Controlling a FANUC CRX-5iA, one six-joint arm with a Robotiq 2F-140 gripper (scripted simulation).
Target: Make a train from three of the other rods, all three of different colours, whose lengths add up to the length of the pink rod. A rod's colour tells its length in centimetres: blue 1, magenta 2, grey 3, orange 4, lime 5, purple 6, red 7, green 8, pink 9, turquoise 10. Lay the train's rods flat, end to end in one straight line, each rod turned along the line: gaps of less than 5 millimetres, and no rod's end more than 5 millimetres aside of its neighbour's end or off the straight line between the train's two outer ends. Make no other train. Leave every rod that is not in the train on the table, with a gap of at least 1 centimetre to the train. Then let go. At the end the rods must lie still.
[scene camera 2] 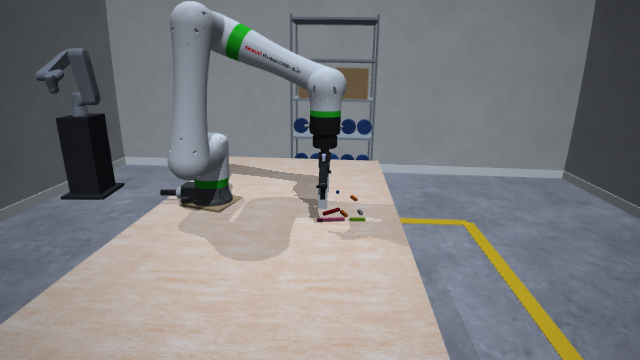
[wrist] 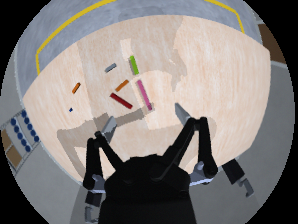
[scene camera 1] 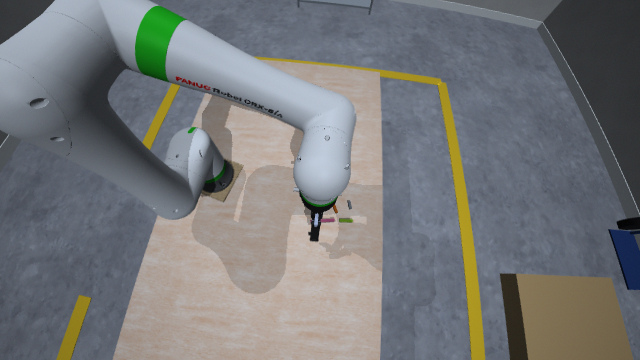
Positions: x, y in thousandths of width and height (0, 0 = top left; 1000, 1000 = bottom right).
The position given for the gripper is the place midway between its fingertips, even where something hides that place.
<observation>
In view: the gripper (scene camera 2: 505, 554).
The gripper also shows in the wrist view (wrist: 485, 511).
</observation>
